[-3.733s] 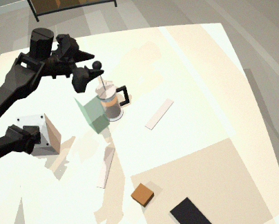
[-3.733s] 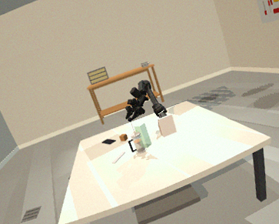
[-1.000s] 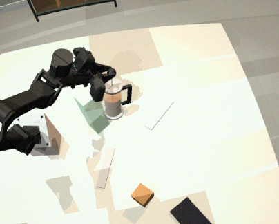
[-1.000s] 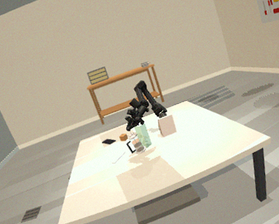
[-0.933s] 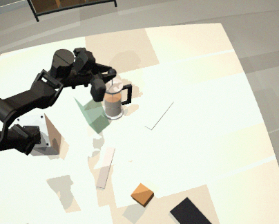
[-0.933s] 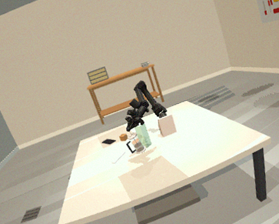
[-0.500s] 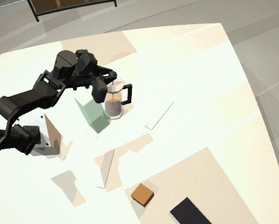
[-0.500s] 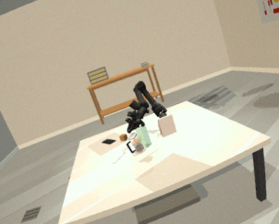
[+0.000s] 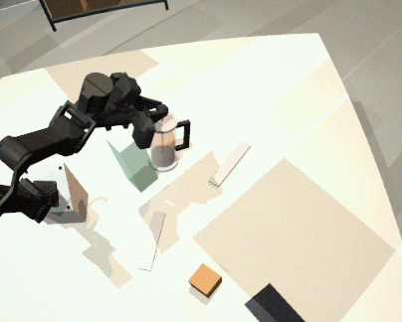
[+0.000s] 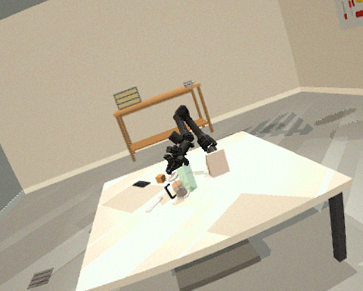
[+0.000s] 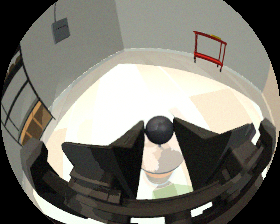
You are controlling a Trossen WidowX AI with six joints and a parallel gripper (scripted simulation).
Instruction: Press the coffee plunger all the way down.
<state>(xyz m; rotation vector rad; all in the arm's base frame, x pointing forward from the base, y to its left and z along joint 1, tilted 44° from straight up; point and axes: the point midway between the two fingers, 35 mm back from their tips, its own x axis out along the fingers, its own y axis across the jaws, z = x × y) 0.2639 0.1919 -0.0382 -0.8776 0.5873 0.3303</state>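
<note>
Right now the glass coffee press is 1 cm behind my gripper tip, 1 cm to the right of it and 9 cm below it. From my gripper tip the other things lie so: translucent green box (9 cm behind, 8 cm to the right, 9 cm below); dark flat plate (24 cm ahead, 44 cm to the right, 18 cm below).
</note>
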